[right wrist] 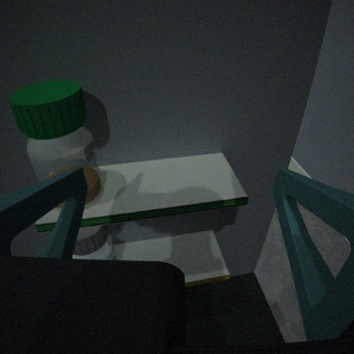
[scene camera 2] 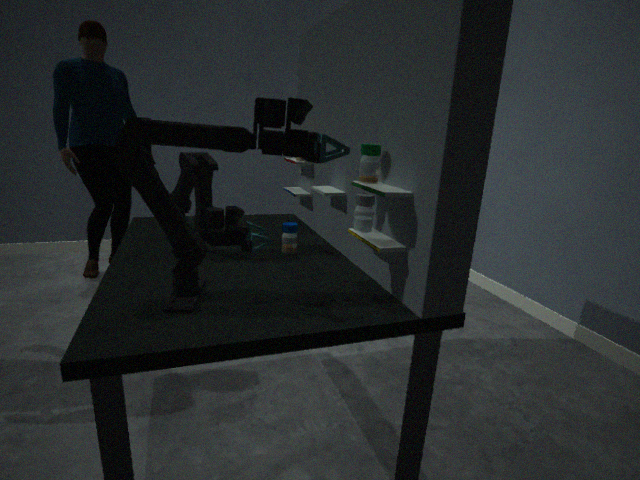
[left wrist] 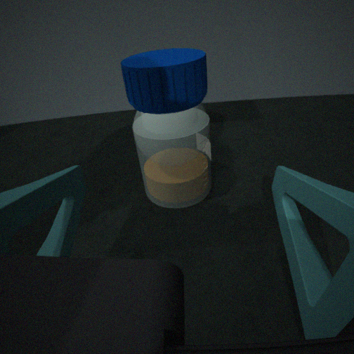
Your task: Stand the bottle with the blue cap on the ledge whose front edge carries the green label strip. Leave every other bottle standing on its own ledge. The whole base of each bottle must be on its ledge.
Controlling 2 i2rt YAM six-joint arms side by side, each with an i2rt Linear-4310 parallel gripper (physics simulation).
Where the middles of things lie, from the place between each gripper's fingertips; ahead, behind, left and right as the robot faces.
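Labels:
The blue-capped bottle (left wrist: pixel 166 86) has my left hand 7 cm short of it and 1 cm above it. Measuring from my left hand, I find the green-capped bottle (scene camera 2: pixel 369 166) 31 cm to the right, 20 cm ahead and 28 cm above. The grey-capped bottle (right wrist: pixel 94 242) is 31 cm to the right of my left hand, 20 cm ahead of it and 14 cm above it, while the yellow-strip ledge (right wrist: pixel 198 255) is 38 cm to the right of that same hand, 20 cm ahead of it and 9 cm above it.
My right hand is 8 cm to the right of the green-capped bottle, 11 cm short of it and 4 cm above it. From this right hand, the green-strip ledge (right wrist: pixel 130 187) is 1 cm to the left, 11 cm ahead and 10 cm below. The grey-capped bottle is 8 cm to the left of my right hand, 11 cm ahead of it and 18 cm below it, and by its middle the grey-capped bottle is nearer to my right hand than to my left hand. Then the yellow-strip ledge: counted from my right hand it is 1 cm to the left, 11 cm ahead and 24 cm below.

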